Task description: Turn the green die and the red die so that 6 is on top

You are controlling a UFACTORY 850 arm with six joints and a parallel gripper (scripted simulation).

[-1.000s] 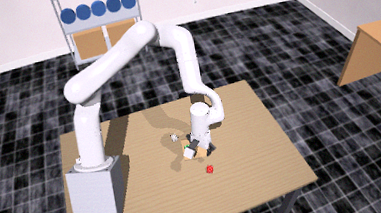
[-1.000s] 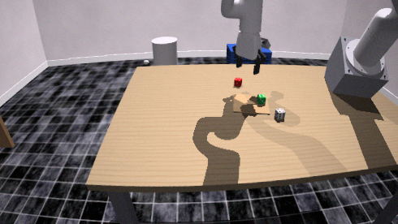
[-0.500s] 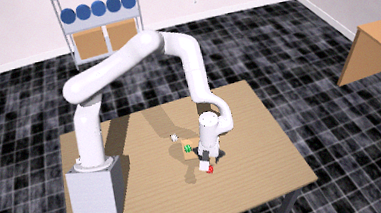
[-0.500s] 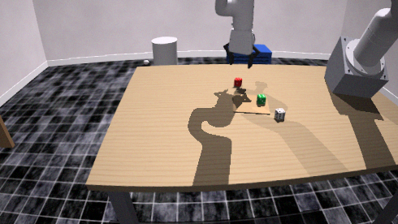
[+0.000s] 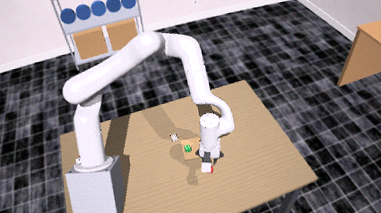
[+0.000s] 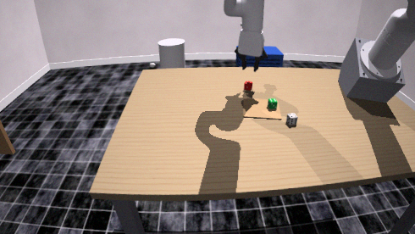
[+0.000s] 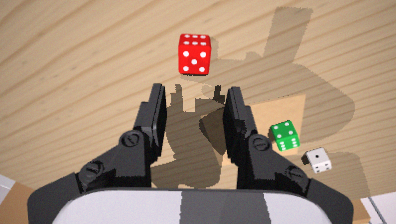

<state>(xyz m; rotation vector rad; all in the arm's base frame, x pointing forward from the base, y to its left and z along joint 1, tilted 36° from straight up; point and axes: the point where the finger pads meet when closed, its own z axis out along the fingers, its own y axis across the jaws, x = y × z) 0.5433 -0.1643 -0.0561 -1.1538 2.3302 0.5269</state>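
Now: the red die 9 cm below my hand. Round my hand: tan mat: 1 cm behind, 17 cm to the left, 11 cm below; green die: 5 cm behind, 17 cm to the left, 9 cm below; white die: 9 cm behind, 28 cm to the left, 9 cm below.
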